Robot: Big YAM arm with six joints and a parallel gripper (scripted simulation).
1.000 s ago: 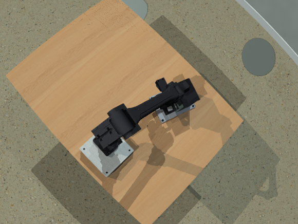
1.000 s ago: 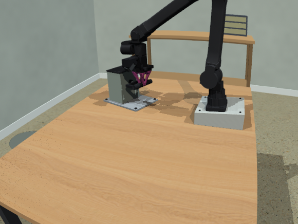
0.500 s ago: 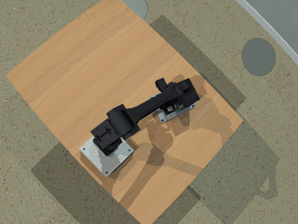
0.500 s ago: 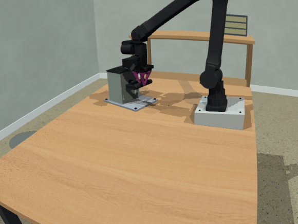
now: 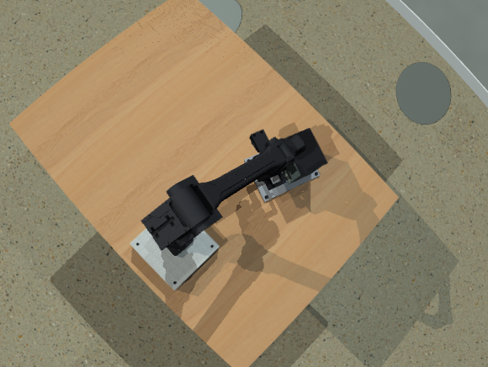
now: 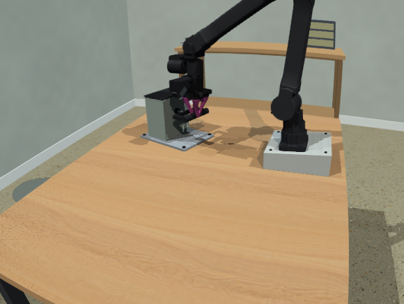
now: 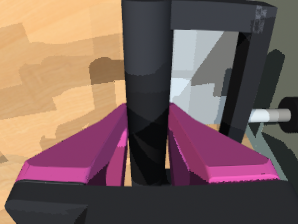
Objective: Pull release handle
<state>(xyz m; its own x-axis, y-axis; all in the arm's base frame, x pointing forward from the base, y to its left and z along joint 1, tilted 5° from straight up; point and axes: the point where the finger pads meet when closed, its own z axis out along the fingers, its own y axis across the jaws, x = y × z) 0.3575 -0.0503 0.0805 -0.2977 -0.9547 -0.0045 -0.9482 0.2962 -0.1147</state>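
My hand is 50 mm short of the release handle grip and 20 mm to the left of it. From my hand the other things lie so: grey baseplate 110 mm below, 100 mm ahead, 30 mm to the right.
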